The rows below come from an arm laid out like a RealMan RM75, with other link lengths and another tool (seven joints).
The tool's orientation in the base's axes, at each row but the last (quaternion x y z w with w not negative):
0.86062 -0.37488 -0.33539 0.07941
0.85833 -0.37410 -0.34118 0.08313
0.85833 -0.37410 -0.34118 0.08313
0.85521 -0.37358 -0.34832 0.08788
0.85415 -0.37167 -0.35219 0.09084
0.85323 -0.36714 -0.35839 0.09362
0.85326 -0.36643 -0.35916 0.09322
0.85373 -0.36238 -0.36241 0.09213
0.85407 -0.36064 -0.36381 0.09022
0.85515 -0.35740 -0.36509 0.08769
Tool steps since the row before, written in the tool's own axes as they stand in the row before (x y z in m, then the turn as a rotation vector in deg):
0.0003 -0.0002 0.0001 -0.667 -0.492 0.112
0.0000 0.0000 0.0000 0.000 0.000 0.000
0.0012 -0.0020 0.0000 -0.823 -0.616 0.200
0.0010 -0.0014 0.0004 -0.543 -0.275 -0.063
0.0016 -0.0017 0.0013 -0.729 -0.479 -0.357
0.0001 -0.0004 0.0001 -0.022 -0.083 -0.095
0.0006 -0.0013 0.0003 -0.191 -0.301 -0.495
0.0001 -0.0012 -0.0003 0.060 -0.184 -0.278
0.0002 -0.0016 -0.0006 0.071 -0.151 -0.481
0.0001 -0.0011 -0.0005 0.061 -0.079 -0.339
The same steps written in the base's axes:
0.0002 -0.0001 -0.0003 -0.110 0.826 0.069
0.0000 0.0000 0.0000 0.000 0.000 0.000
0.0018 0.0006 -0.0014 -0.170 1.033 0.035
0.0010 0.0003 -0.0014 -0.059 0.567 0.222
0.0009 0.0002 -0.0025 0.166 0.810 0.452
0.0002 0.0002 -0.0003 0.101 0.065 0.046
0.0008 0.0005 -0.0011 0.415 0.296 0.336
0.0009 0.0008 -0.0003 0.321 0.062 0.090
0.0014 0.0010 -0.0003 0.447 0.009 0.243
0.0010 0.0007 -0.0001 0.305 -0.021 0.177

